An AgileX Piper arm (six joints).
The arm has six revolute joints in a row. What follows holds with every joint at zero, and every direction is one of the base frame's.
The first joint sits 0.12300 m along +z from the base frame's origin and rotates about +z.
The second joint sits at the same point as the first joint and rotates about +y.
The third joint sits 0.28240 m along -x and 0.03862 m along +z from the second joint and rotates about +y.
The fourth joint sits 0.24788 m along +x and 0.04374 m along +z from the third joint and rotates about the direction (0.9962, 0, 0.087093).
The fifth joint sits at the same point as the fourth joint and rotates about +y.
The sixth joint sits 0.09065 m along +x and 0.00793 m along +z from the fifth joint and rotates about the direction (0.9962, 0, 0.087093).
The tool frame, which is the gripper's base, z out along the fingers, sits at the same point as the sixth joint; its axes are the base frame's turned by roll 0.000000, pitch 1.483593 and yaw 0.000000 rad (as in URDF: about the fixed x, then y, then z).
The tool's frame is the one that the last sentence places.
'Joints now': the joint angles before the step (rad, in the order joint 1, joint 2, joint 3, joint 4, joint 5, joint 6). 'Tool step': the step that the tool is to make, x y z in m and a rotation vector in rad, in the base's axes. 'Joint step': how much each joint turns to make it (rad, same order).
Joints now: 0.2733, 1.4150, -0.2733, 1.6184, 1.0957, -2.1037
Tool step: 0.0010, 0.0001, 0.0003, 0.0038, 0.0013, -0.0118
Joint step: -0.0002, 0.0003, -0.0001, 0.0121, -0.0023, 0.0000
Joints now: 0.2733, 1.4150, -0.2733, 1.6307, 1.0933, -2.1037
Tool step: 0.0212, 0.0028, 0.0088, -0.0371, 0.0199, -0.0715
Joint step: 0.0000, 0.0020, -0.0814, -0.0143, -0.0693, 0.1205
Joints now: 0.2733, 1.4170, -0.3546, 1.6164, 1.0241, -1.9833
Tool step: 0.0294, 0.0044, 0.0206, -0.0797, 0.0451, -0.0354
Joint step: -0.0002, 0.0026, -0.1604, -0.1610, -0.0652, 0.2692
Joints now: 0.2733, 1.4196, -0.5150, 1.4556, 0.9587, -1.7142
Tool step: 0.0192, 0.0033, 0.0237, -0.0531, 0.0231, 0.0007
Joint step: 0.0002, -0.0022, -0.1389, -0.1596, 0.0048, 0.2198
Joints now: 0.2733, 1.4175, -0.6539, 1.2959, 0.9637, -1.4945
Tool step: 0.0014, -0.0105, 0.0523, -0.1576, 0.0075, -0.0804
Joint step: -0.0001, -0.1257, -0.1682, -0.3474, 0.0179, 0.4514
